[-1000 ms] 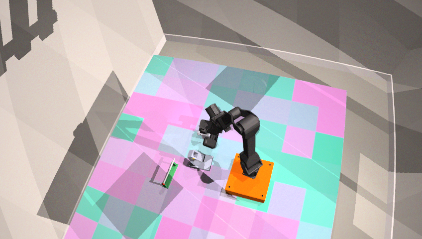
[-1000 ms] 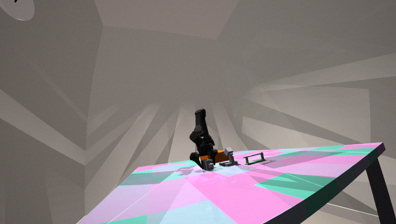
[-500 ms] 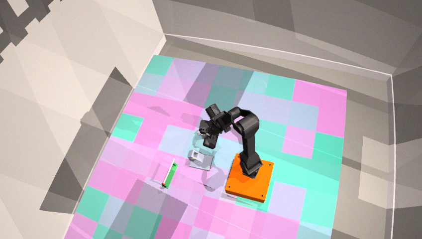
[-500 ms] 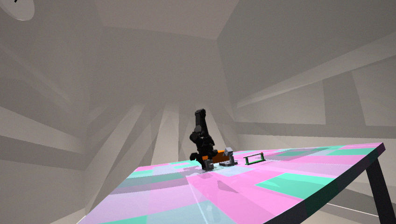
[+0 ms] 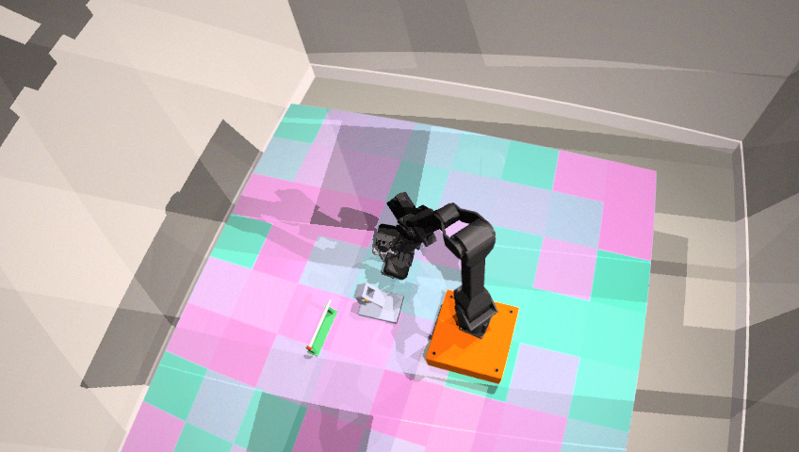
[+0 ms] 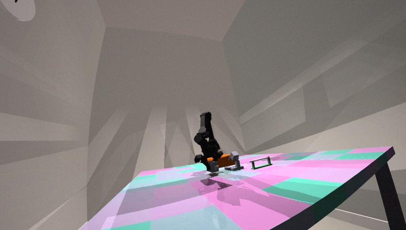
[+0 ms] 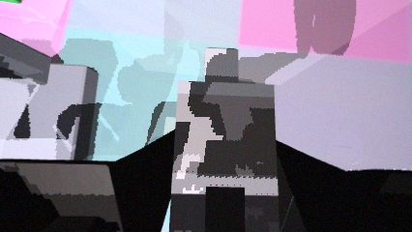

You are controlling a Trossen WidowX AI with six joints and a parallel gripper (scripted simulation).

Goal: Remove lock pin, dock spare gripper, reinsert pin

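Right now my gripper tip is 20 mm past the grey mount, 150 mm to the right of it and 30 mm below it. The rest, counted from my gripper tip: spare gripper 10 mm above; green rack 80 mm ahead, 280 mm to the left, 10 mm below.
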